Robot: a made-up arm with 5 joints. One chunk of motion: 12 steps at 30 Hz.
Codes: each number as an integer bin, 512 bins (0 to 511) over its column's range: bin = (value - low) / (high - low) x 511, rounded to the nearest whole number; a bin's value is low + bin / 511 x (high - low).
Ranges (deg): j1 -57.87..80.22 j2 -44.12..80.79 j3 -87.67..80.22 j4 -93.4..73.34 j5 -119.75..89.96
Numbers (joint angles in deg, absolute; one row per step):
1: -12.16 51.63 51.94 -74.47 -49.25
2: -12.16 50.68 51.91 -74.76 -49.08
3: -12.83 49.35 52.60 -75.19 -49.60
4: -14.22 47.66 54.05 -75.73 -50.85
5: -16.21 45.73 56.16 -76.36 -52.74
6: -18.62 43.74 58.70 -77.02 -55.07
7: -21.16 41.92 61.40 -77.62 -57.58
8: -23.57 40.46 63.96 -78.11 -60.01
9: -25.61 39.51 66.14 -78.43 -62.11
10: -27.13 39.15 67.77 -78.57 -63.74
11: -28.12 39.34 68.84 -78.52 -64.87
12: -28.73 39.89 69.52 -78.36 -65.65
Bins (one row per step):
1: 169 392 425 58 172
2: 169 388 425 57 172
3: 167 382 427 56 171
4: 162 375 431 54 168
5: 154 368 438 52 163
6: 145 359 446 50 158
7: 136 352 454 48 151
8: 127 346 462 47 146
9: 119 342 468 46 140
10: 114 341 473 45 136
11: 110 341 476 46 134
12: 108 344 478 46 132

